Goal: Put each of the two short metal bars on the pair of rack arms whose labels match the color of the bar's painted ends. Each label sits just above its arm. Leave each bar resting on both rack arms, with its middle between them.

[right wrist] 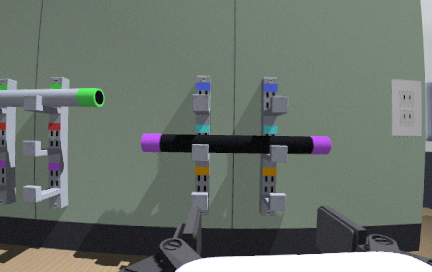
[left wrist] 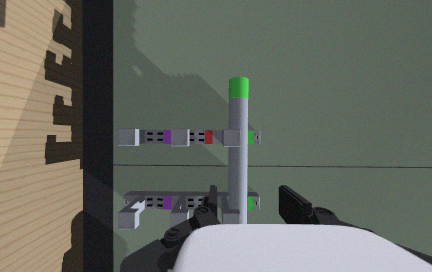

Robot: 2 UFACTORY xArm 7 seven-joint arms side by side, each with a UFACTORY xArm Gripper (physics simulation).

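Places are measured from the left arm's base along level axes (x ahead, y left, z up), in millimetres.
Pixels of known places: left gripper, between the fingertips: (left wrist: 247,198); right gripper, between the fingertips: (right wrist: 259,226).
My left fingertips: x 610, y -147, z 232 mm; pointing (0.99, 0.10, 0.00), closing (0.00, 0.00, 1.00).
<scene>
Ahead of a thing's pixels: the offset from my left fingertips to its top centre. "pt": to the spot under its first point.
A grey bar with green ends {dx +72, dy +4, dz +16 mm} (left wrist: 238,115) (right wrist: 42,97) lies across the top arms of the left rack pair, at the green labels (left wrist: 251,137) (right wrist: 56,86). In the left wrist view, its near end is hidden behind the gripper body. A black bar with purple ends {dx +125, dy -383, dz -59 mm} (right wrist: 235,144) rests level on the middle arms of the right rack pair, below the cyan labels {pt dx +136, dy -323, dz -50 mm} (right wrist: 202,129). The purple labels (left wrist: 167,137) (right wrist: 54,166) are above the lowest arms of the left pair, which hold no bar. My left gripper (left wrist: 247,198) is open, near the grey bar. My right gripper (right wrist: 259,226) is open, below the black bar.
The left rack pair (left wrist: 218,136) (right wrist: 63,117) also has red labels. The right pair {pt dx +136, dy -324, dz -30 mm} (right wrist: 203,118) also has blue and orange labels. The racks are on a green wall (left wrist: 325,100) (right wrist: 325,40) with a dark baseboard. A socket plate {dx +202, dy -730, dz +60 mm} (right wrist: 406,107) is at the far right.
</scene>
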